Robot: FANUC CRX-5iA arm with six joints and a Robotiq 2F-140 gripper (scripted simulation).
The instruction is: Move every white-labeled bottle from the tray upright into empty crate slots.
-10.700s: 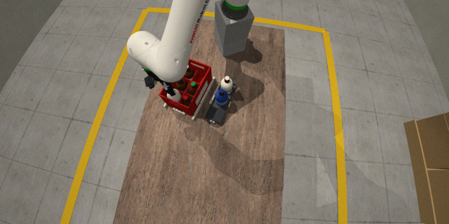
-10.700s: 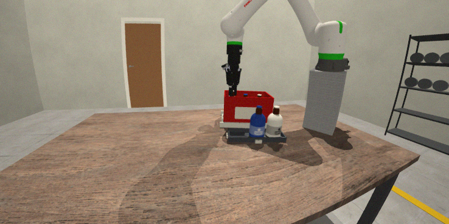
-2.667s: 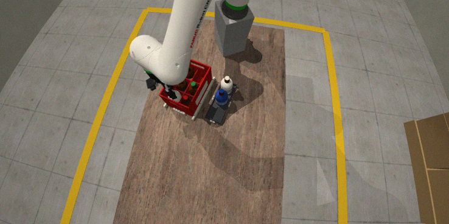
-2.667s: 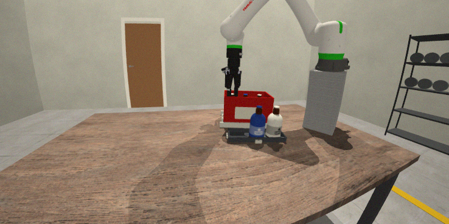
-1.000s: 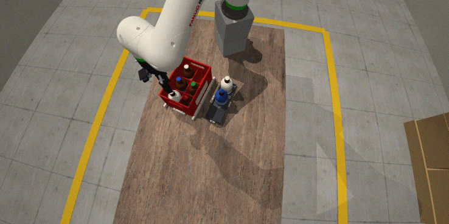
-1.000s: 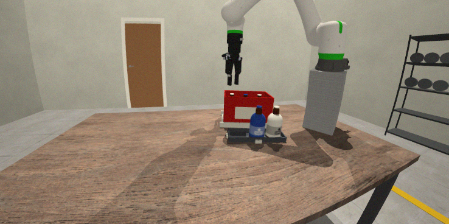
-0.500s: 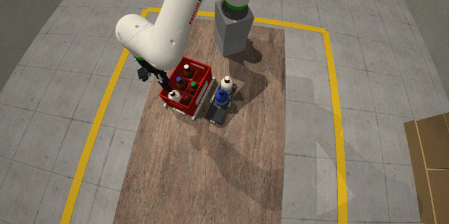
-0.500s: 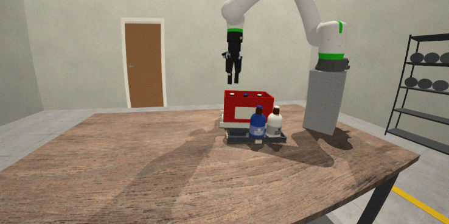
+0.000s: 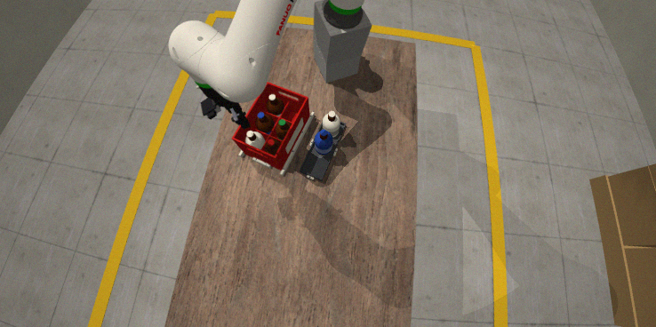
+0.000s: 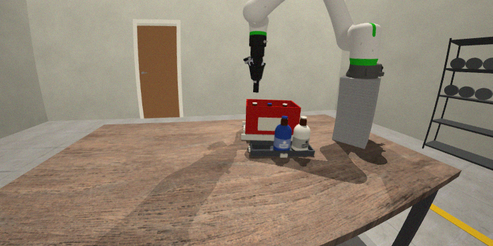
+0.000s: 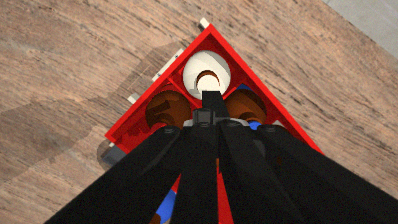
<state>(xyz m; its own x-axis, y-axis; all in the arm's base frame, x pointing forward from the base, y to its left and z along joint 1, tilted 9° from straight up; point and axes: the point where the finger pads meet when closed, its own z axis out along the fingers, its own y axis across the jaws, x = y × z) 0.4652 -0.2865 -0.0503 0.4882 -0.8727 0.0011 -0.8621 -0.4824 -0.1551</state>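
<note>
The blue-labeled bottle is 270 mm to the left of my hand, 170 mm below it and 40 mm behind it. The rest, counted from my hand: red crate 170 mm below, 70 mm behind, 60 mm to the left; dark tray 270 mm to the left, 240 mm below, 40 mm behind.
</note>
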